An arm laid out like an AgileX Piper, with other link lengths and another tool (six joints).
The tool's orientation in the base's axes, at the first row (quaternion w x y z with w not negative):
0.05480 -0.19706 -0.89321 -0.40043
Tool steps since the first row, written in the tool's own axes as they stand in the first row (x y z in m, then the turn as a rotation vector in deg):
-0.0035 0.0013 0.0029 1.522 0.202 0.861
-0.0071 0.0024 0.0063 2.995 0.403 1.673
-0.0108 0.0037 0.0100 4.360 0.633 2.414
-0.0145 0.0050 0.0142 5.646 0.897 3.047
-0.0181 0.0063 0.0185 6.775 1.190 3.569
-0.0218 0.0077 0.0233 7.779 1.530 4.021
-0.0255 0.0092 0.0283 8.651 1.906 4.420
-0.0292 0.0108 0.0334 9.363 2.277 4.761
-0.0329 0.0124 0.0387 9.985 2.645 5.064
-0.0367 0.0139 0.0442 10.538 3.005 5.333
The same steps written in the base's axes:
0.0039 0.0018 -0.0019 -1.263 1.225 -0.050
0.0078 0.0039 -0.0044 -2.485 2.398 -0.081
0.0120 0.0063 -0.0069 -3.600 3.503 -0.071
0.0161 0.0090 -0.0098 -4.636 4.525 0.014
0.0202 0.0118 -0.0127 -5.523 5.434 0.155
0.0244 0.0151 -0.0159 -6.281 6.281 0.343
0.0287 0.0185 -0.0192 -6.908 7.070 0.558
0.0330 0.0221 -0.0225 -7.393 7.764 0.768
0.0374 0.0258 -0.0259 -7.799 8.400 0.979
0.0418 0.0296 -0.0295 -8.147 8.985 1.189

